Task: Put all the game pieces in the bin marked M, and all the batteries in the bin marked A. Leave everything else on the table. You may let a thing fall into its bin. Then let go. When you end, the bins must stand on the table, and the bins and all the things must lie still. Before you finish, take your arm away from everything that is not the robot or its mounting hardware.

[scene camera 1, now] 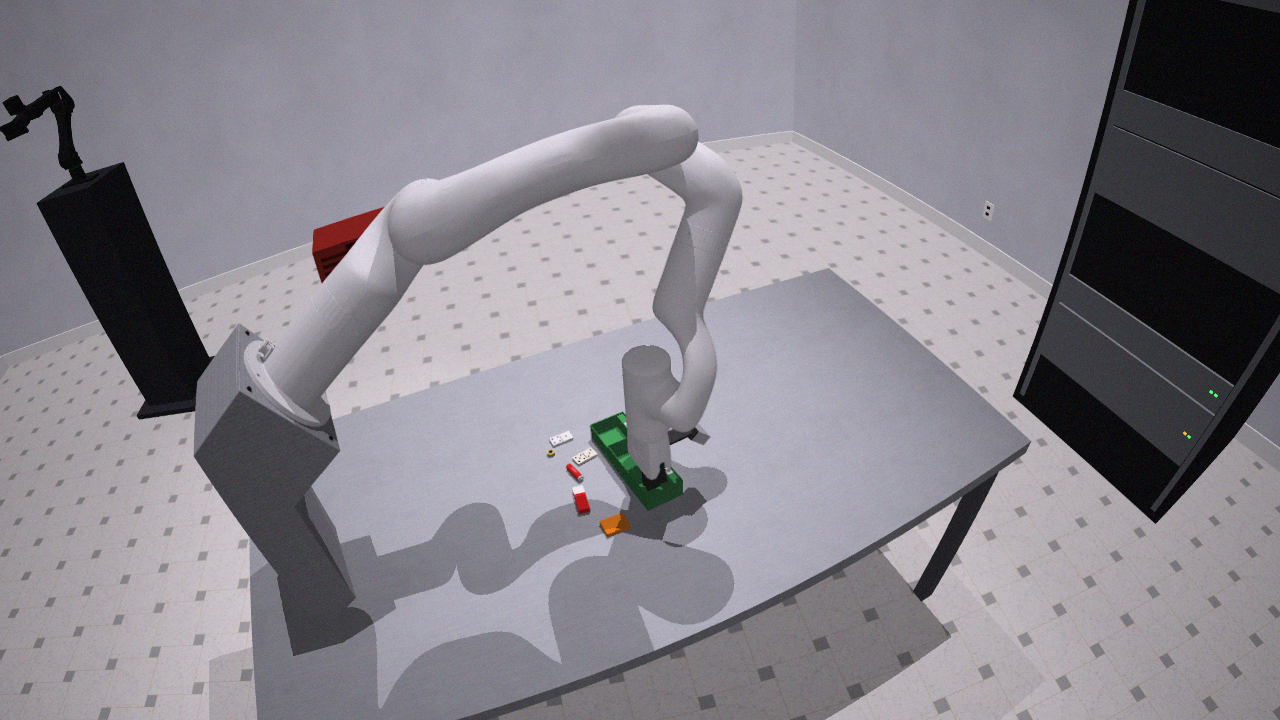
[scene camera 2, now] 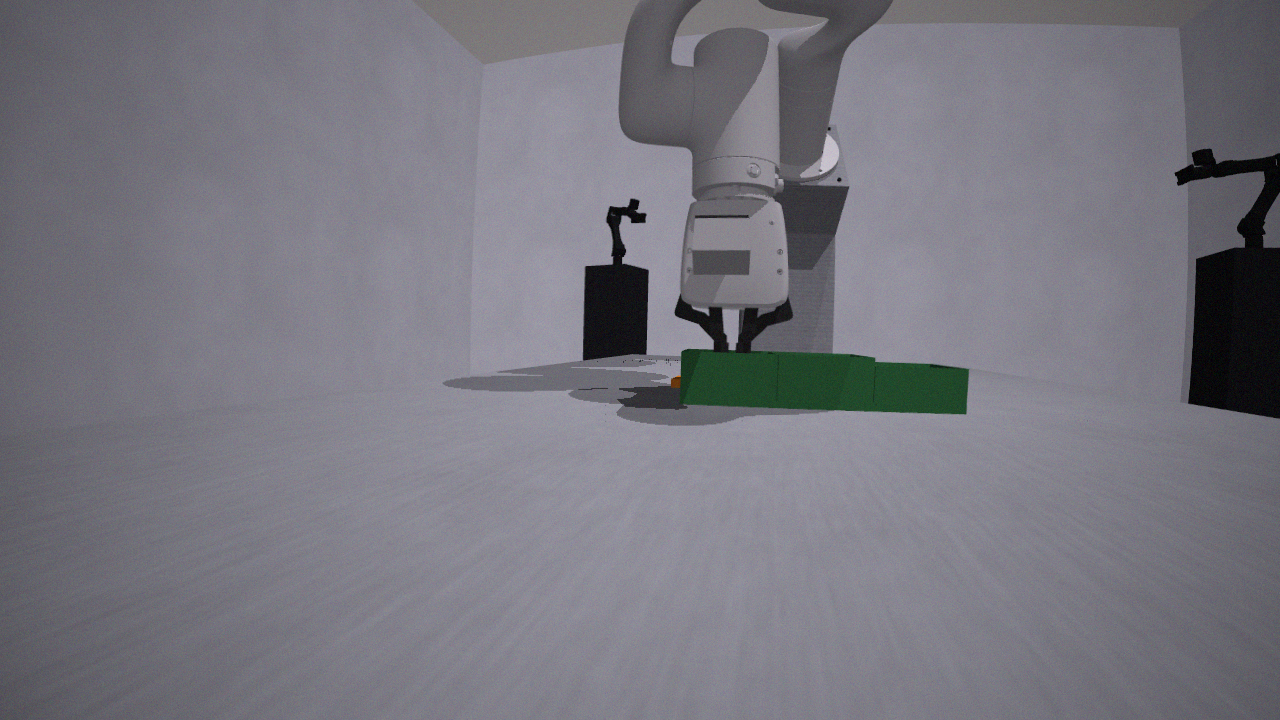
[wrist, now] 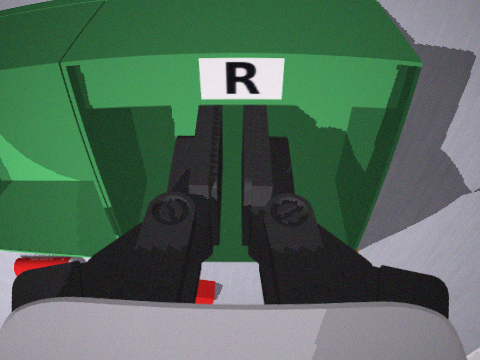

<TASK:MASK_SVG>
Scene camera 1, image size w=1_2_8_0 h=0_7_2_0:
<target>gripper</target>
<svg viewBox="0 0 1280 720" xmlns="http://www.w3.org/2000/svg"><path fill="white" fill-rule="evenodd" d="M700 424L697 424L694 429L688 432L679 432L672 429L660 437L651 439L637 437L627 430L628 452L642 471L642 484L646 486L647 491L667 482L666 471L670 472L671 470L670 445L685 438L689 438L701 445L708 441L711 436Z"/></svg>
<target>green bin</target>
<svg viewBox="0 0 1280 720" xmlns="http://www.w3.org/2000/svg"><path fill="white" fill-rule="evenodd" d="M590 425L592 439L647 511L683 495L683 479L672 467L669 473L666 471L668 475L667 482L662 483L658 488L647 491L646 486L643 486L642 471L636 466L637 464L628 453L626 414L623 411Z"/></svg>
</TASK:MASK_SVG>
